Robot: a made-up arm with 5 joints. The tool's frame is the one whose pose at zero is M. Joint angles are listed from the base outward.
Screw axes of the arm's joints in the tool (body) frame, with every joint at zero. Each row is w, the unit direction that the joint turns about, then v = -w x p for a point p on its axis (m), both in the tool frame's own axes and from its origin. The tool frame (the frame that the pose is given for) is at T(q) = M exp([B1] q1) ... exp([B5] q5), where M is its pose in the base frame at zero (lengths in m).
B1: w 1 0 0 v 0 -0.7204 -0.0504
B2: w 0 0 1 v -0.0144 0.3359 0
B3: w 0 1 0 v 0.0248 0 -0.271
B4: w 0 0 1 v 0.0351 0.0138 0
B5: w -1 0 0 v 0 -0.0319 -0.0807
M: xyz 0.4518 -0.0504 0.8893 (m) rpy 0 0 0 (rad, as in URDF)
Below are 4 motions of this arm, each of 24 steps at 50 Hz.
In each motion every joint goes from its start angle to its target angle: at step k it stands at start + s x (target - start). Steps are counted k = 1, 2, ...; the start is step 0. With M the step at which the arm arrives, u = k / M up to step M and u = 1 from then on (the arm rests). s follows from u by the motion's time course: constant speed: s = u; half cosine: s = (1 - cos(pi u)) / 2; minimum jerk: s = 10 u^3 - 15 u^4 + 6 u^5.
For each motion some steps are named. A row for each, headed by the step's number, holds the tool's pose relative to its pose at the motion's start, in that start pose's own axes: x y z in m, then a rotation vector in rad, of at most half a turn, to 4 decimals.
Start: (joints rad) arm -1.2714 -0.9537 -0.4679 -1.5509 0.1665
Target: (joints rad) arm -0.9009 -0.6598 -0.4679 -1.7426 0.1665
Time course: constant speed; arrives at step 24
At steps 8, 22, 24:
8: 0.0301 0.0594 -0.0552 -0.0985 0.1113 0.0077
22: 0.0782 0.1446 -0.1610 -0.2703 0.3125 0.0119
24: 0.0846 0.1548 -0.1768 -0.2948 0.3417 0.0116

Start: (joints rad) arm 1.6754 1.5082 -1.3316 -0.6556 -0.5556
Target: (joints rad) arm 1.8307 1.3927 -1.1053 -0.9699 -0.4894
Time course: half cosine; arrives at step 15
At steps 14, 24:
14: -0.0187 0.0094 0.0847 -0.1862 -0.2044 -0.3060
24: -0.0190 0.0094 0.0857 -0.1881 -0.2067 -0.3096

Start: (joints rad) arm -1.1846 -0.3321 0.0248 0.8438 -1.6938
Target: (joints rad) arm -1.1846 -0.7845 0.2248 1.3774 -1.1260
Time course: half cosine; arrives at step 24
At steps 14, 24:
14: -0.0598 -0.0487 0.0522 -0.2384 0.0541 -0.0421
24: -0.1078 -0.0811 0.0727 -0.3679 0.0873 -0.0229

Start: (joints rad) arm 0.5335 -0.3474 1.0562 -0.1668 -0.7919
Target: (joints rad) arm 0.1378 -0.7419 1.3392 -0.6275 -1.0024
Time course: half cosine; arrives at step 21
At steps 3, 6, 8, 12, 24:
3: -0.0043 -0.0010 -0.0050 0.0172 -0.0287 -0.0399
6: -0.0170 -0.0040 -0.0199 0.0667 -0.1106 -0.1486
8: -0.0294 -0.0068 -0.0348 0.1146 -0.1888 -0.2460
12: -0.0592 -0.0127 -0.0732 0.2296 -0.3720 -0.4541
24: -0.0985 -0.0187 -0.1344 0.3924 -0.6191 -0.7014

